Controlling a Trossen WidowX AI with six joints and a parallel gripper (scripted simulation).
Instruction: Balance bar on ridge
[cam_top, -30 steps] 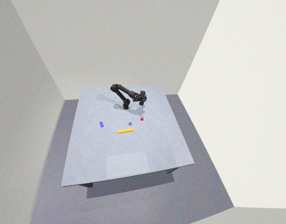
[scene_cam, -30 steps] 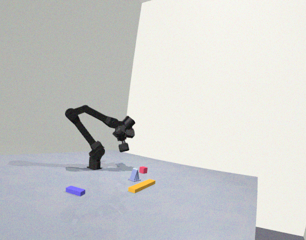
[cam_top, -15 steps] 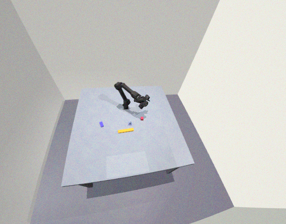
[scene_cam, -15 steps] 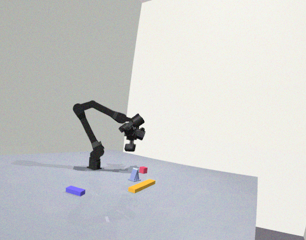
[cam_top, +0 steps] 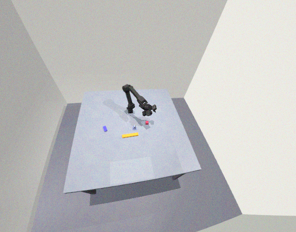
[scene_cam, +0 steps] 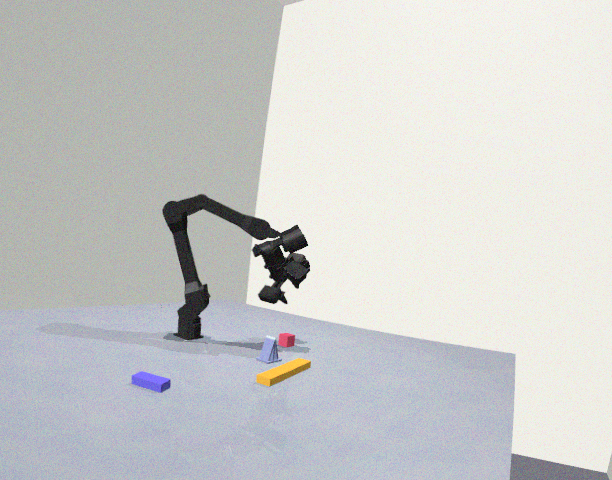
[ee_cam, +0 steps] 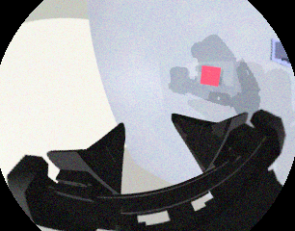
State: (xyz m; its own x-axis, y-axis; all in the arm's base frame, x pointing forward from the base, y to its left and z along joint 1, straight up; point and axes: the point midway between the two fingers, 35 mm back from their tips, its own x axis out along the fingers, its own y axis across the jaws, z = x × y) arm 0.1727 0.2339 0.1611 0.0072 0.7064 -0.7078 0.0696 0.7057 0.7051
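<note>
Right now the yellow bar is 19 cm ahead of my gripper tip, 29 cm to the right of it and 13 cm below it. Round my gripper tip: purple block (7 cm ahead, 57 cm to the right, 13 cm below); then small red cube (4 cm ahead, 7 cm to the right, 12 cm below).
</note>
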